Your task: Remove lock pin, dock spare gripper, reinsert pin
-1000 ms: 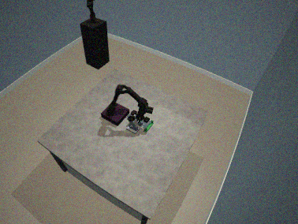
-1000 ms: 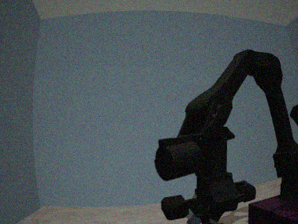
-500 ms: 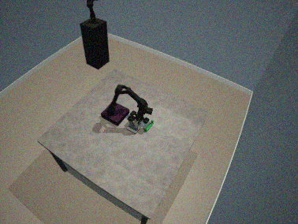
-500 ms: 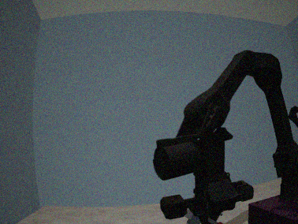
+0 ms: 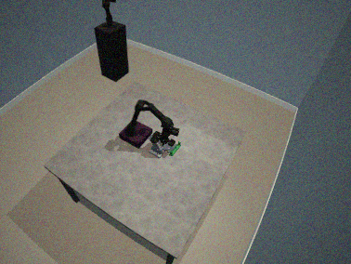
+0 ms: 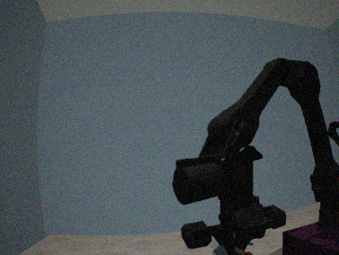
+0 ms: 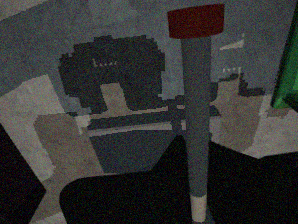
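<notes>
The grey socket block is 1 cm behind my gripper tip and 5 cm to the right of it. Also, from my gripper tip: green bar: 10 cm ahead, 6 cm to the left, 2 cm below; then spare gripper: 2 cm behind, 5 cm to the right, 7 cm above.
</notes>
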